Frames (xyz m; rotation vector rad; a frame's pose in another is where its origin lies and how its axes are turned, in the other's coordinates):
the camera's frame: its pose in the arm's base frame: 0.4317 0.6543 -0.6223 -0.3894 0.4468 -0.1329
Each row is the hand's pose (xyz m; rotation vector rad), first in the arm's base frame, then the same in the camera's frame.
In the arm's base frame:
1: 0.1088 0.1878 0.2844 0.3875 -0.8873 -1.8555
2: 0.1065 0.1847 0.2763 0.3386 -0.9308 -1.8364
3: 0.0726 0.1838 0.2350 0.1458 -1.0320 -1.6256
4: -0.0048 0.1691 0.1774 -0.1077 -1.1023 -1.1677
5: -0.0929 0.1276 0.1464 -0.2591 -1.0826 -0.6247
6: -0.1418 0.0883 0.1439 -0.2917 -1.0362 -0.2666
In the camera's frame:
1: -0.5492 -0.7992 0.4514 1.1091 -0.7600 -1.8444
2: -0.5474 -0.7989 0.4426 1.0606 -0.8116 -1.8456
3: -0.5612 -0.7848 0.3929 0.8525 -0.9949 -1.6933
4: -0.6047 -0.7787 0.3057 0.5438 -1.2221 -1.2973
5: -0.6626 -0.8081 0.2268 0.3028 -1.3620 -0.7785
6: -0.6971 -0.8452 0.1898 0.1995 -1.4078 -0.4170

